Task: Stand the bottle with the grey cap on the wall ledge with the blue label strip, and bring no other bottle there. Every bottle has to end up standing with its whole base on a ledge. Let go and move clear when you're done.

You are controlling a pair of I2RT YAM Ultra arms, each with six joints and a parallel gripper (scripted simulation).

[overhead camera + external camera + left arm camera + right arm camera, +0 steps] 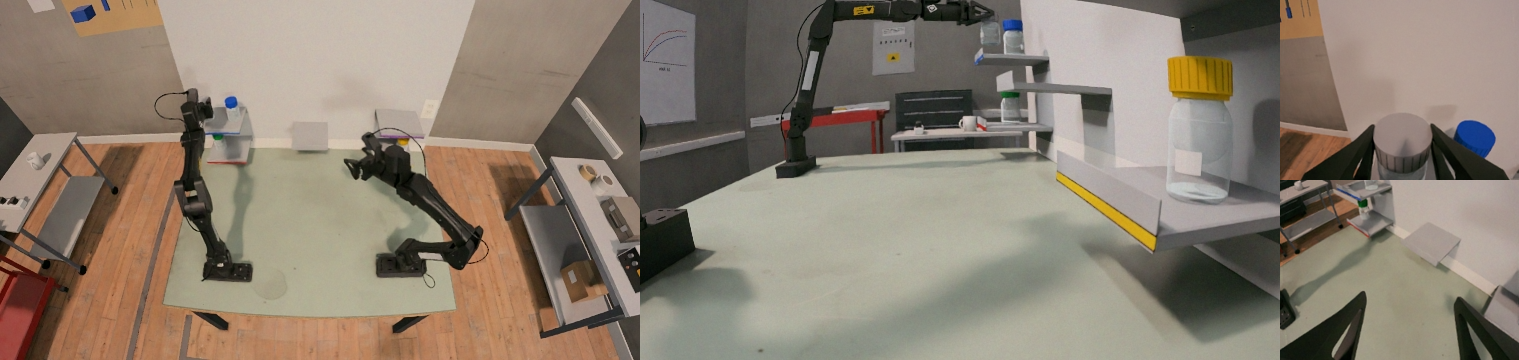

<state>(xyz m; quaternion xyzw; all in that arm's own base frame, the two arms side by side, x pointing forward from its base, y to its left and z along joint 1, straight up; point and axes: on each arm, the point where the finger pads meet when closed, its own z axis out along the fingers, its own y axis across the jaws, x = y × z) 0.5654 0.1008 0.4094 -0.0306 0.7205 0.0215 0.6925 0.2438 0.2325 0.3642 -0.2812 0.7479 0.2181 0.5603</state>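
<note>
My left hand is 5 cm above the grey-capped bottle. Round my left hand: yellow-capped bottle (88 cm to the right, 29 cm below); then blue-capped bottle (5 cm ahead, 10 cm to the right, 10 cm below); then yellow strip (8 cm behind, 84 cm to the right, 35 cm below).
</note>
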